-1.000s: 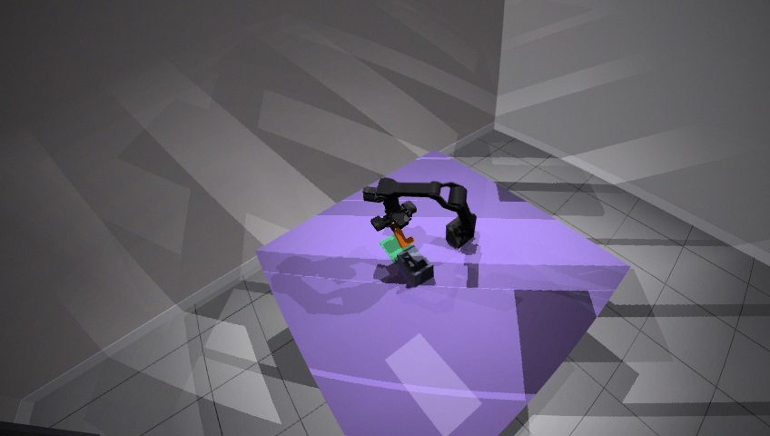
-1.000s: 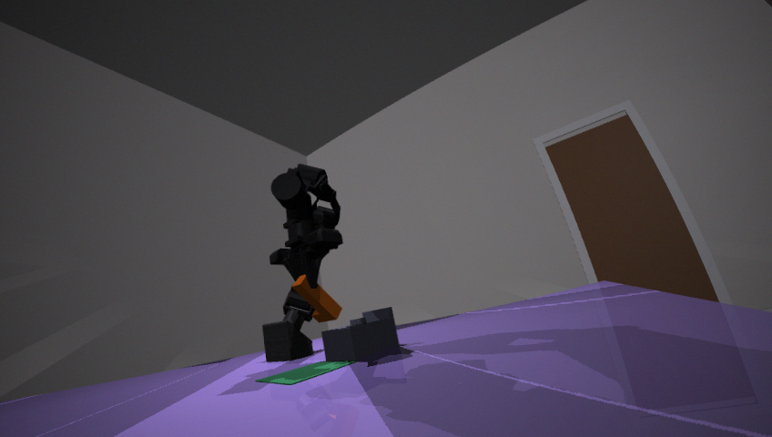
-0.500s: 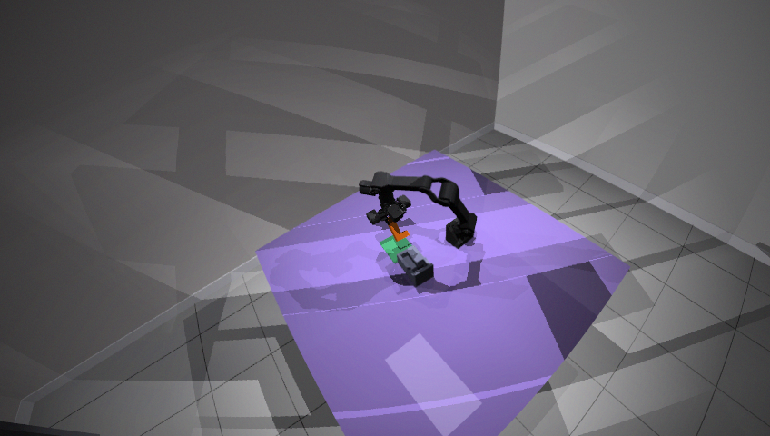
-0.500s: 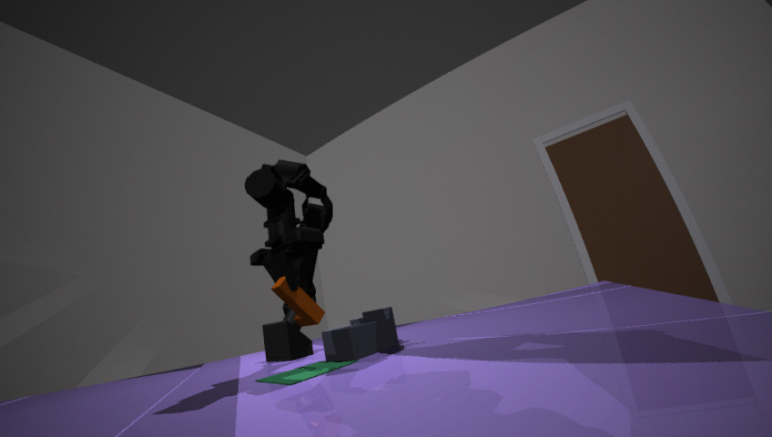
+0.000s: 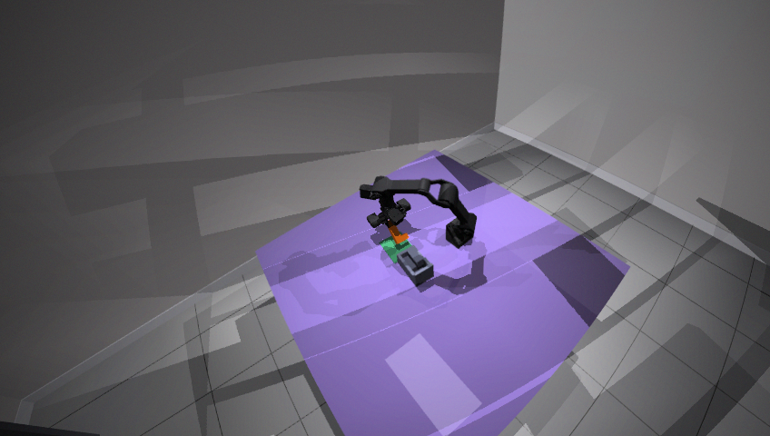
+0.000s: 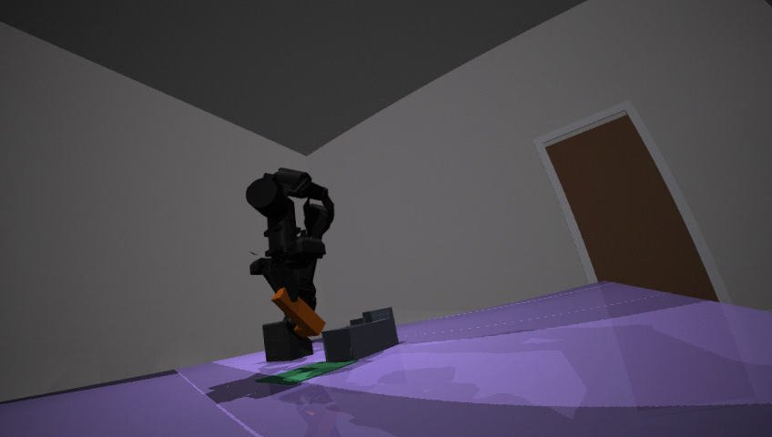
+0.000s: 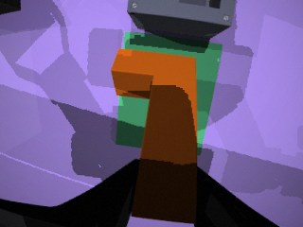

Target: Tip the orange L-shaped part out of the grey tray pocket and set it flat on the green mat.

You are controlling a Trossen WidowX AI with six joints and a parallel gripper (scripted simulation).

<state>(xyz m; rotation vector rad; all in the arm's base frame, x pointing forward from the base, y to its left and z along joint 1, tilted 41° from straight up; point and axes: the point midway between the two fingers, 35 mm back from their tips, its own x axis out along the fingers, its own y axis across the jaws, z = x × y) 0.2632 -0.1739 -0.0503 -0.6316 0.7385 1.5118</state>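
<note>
My gripper tip is now 20 mm to the right of the green mat and 140 mm above it. The rest, counted from my gripper tip: orange L-shaped part: 10 mm behind, 30 mm to the left, 30 mm below.
</note>
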